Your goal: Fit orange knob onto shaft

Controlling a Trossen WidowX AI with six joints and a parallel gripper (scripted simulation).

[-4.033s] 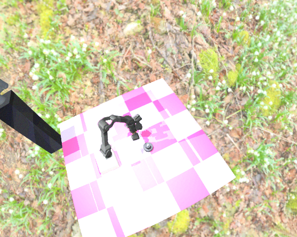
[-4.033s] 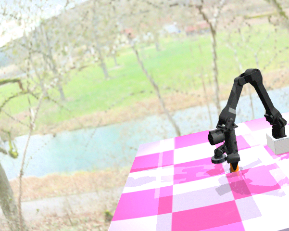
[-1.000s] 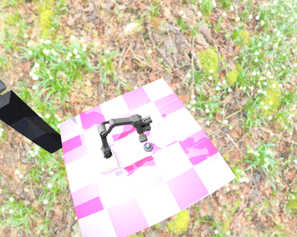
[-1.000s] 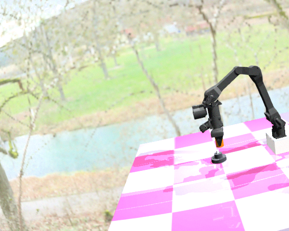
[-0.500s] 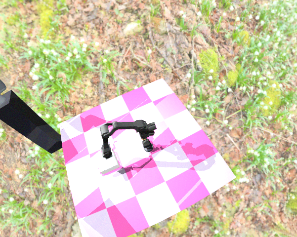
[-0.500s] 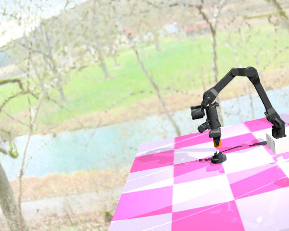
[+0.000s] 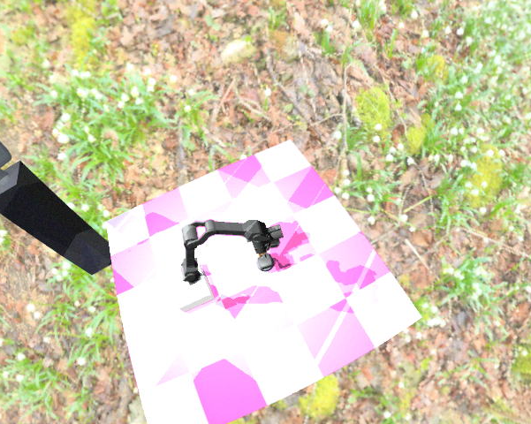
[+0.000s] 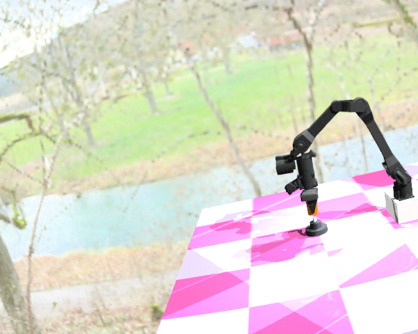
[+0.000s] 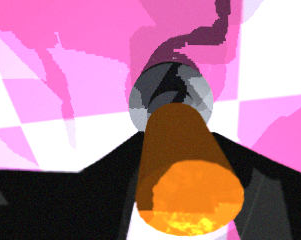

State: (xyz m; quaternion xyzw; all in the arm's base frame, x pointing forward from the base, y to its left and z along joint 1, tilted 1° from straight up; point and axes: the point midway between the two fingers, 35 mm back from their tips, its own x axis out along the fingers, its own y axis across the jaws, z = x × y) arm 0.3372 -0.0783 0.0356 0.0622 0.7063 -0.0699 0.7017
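The round pedestal is 5 cm below my gripper tip. The rest, counted from my gripper tip: orange knob: 3 cm above.
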